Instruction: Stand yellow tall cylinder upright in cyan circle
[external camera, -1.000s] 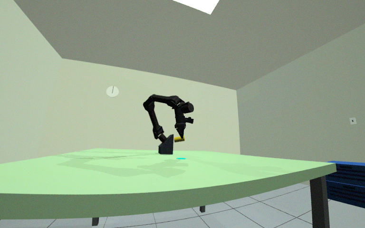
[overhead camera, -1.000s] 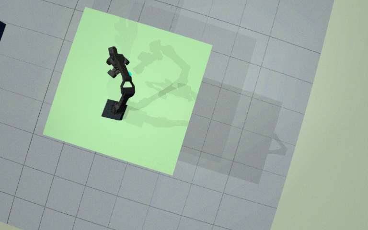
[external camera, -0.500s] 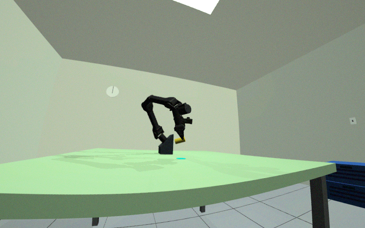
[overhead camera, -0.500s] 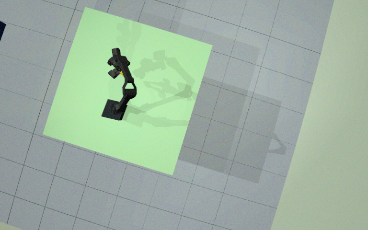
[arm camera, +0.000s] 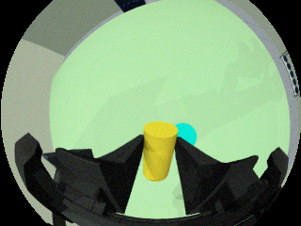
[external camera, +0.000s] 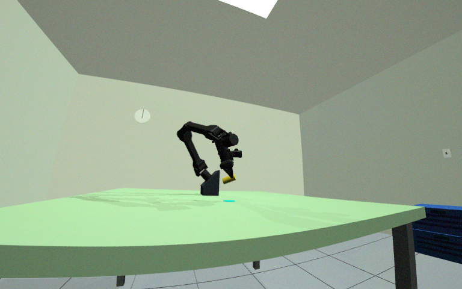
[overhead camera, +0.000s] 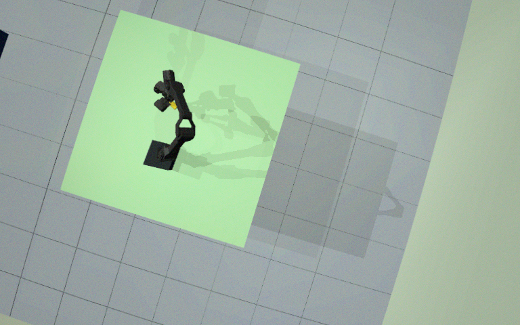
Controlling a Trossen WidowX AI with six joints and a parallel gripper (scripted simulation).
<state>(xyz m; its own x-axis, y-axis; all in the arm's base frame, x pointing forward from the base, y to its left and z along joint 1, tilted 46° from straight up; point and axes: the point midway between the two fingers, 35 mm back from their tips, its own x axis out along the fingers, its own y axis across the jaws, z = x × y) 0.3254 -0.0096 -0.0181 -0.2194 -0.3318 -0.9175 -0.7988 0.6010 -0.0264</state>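
The cyan circle is 20 mm ahead of my gripper tip, 20 mm to the right of it and 120 mm below it. Round my gripper tip: yellow tall cylinder: 10 mm behind, 20 mm to the right, 10 mm below.
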